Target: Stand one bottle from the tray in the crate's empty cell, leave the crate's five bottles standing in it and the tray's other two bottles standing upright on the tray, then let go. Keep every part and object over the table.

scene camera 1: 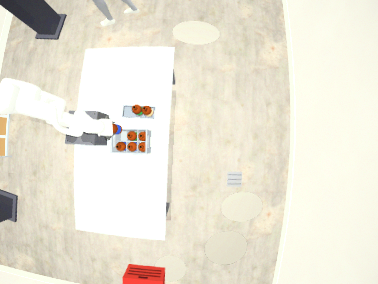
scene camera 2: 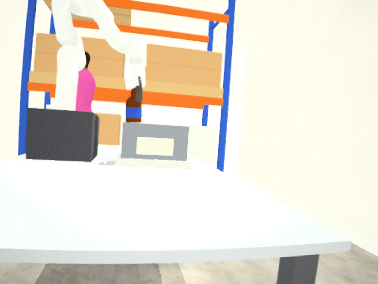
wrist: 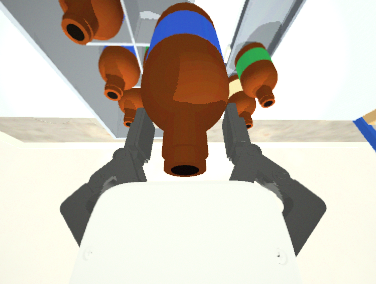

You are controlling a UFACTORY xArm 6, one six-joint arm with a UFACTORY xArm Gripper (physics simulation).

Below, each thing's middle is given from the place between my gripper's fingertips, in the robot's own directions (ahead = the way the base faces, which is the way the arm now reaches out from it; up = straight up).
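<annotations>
Cream-labelled bottle (wrist: 246, 106): 19 cm below my hand, 15 cm ahead of it and 19 cm to the left of it.
</annotations>
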